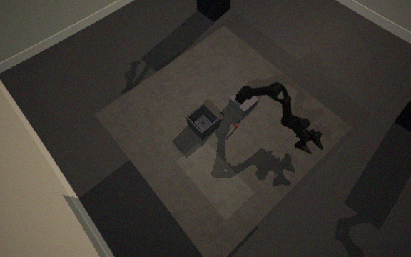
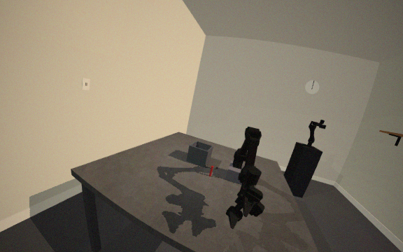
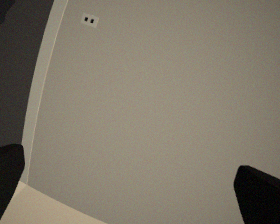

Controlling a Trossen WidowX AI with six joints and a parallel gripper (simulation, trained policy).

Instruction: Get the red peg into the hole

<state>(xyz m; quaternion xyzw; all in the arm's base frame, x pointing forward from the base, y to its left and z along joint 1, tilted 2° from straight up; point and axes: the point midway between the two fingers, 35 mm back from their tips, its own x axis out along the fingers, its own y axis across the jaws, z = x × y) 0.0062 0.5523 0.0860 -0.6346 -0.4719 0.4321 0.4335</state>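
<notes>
My gripper tip is now 48 cm to the left of the red peg, 16 cm short of it and 10 cm above it. Also, from my gripper tip: plate (67 cm to the right, 30 cm ahead, 10 cm below).
</notes>
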